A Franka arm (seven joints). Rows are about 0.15 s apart.
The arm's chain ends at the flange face. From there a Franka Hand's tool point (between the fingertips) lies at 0.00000 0.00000 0.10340 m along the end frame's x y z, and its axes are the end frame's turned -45 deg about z.
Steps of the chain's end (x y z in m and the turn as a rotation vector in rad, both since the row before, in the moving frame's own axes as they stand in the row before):
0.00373, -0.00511, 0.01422, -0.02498, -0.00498, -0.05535
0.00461, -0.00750, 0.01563, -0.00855, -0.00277, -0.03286
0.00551, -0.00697, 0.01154, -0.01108, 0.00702, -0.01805
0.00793, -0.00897, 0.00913, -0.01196, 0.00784, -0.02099
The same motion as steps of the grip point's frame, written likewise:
0.00410, 0.00055, 0.01419, -0.01414, -0.02118, -0.05535
0.00774, -0.00161, 0.01563, -0.00409, -0.00800, -0.03286
0.00854, 0.00029, 0.01153, -0.01280, -0.00287, -0.01805
0.01166, 0.00072, 0.00912, -0.01400, -0.00291, -0.02099

